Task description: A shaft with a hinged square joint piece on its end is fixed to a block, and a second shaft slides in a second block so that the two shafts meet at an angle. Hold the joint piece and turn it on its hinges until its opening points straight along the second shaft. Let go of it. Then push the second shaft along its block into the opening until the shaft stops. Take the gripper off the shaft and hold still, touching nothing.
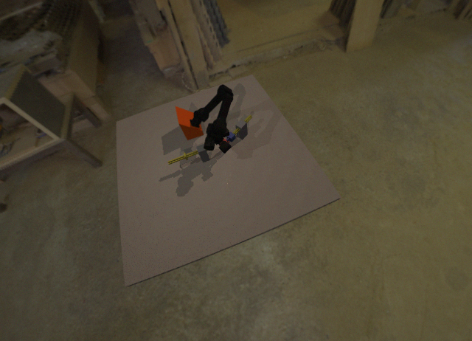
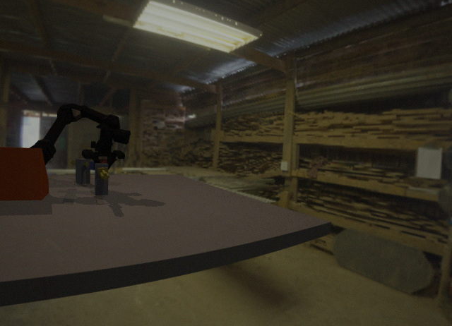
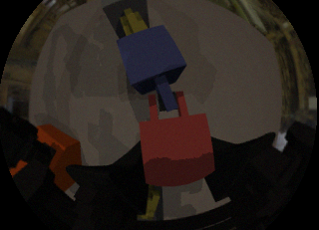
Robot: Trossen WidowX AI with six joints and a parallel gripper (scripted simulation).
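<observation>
My gripper tip is now 1 cm to the right of the red square joint piece and 3 cm below it.
</observation>
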